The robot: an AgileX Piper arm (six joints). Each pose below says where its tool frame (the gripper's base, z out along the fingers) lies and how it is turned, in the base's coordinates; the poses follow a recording.
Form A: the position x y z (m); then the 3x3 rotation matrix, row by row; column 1 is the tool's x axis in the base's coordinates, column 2 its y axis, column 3 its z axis. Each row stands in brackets.
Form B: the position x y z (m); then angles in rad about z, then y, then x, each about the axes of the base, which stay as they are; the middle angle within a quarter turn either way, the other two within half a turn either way. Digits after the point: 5 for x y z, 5 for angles. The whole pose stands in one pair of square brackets.
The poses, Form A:
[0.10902 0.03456 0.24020], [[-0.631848 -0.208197 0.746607], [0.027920 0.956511 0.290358], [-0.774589 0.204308 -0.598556]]
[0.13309 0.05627 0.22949], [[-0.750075 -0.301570 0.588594], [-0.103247 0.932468 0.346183], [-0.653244 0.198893 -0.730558]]
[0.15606 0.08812 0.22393], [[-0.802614 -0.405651 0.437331], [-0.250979 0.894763 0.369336], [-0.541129 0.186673 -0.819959]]
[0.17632 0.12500 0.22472], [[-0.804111 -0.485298 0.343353], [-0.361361 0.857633 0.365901], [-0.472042 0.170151 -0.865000]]
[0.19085 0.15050 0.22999], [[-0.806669 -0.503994 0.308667], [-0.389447 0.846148 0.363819], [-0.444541 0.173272 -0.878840]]
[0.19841 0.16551 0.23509], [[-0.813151 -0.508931 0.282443], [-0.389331 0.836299 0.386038], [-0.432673 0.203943 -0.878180]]
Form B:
[0.10902 0.03456 0.24020 2.82329 0.84295 -2.68994]
[0.13309 0.05627 0.22949 2.75932 0.62932 -2.69907]
[0.15606 0.08812 0.22393 2.67362 0.45263 -2.71838]
[0.17632 0.12500 0.22472 2.59859 0.35048 -2.74141]
[0.19085 0.15050 0.22999 2.58315 0.31379 -2.74910]
[0.19841 0.16551 0.23509 2.58236 0.28634 -2.72743]

